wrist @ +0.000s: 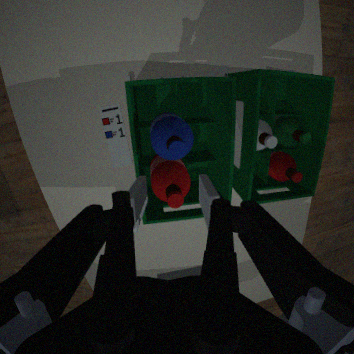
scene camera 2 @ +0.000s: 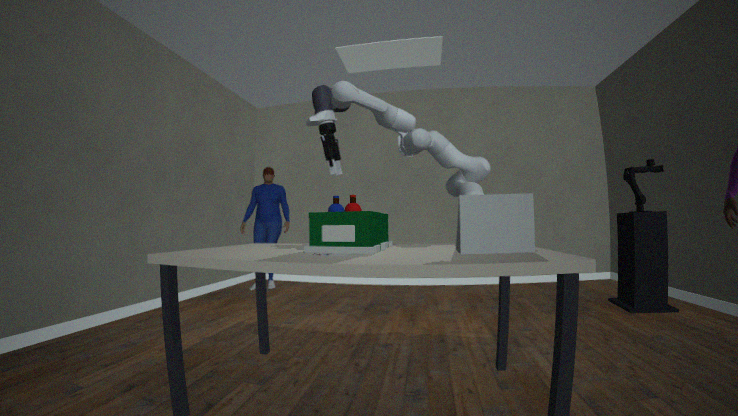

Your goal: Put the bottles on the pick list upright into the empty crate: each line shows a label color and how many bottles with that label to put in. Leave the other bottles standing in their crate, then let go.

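Note:
The pick list [wrist: 114, 131] lies beside the crates in the wrist view and reads red 1, blue 1. The near green crate [scene camera 2: 380, 229] [wrist: 185, 79] holds a blue bottle [scene camera 2: 335, 207] [wrist: 171, 136] and a red bottle [scene camera 2: 352, 207] [wrist: 170, 181], both standing upright side by side. The other green crate [wrist: 324, 137] holds a white-capped bottle [wrist: 270, 141], a green bottle [wrist: 287, 131] and a red bottle [wrist: 283, 166], standing. My gripper [scene camera 2: 335, 173] [wrist: 172, 187] is open and empty, above the near crate, clear of the bottle caps.
The crates stand on the table [scene camera 2: 206, 258]. A pale grey box-like panel [scene camera 2: 496, 223] stands at the table's right in the scene view. A person in blue [scene camera 2: 268, 204] stands behind the table, and a small dark arm sits on a black pedestal [scene camera 2: 642, 258] at the right.

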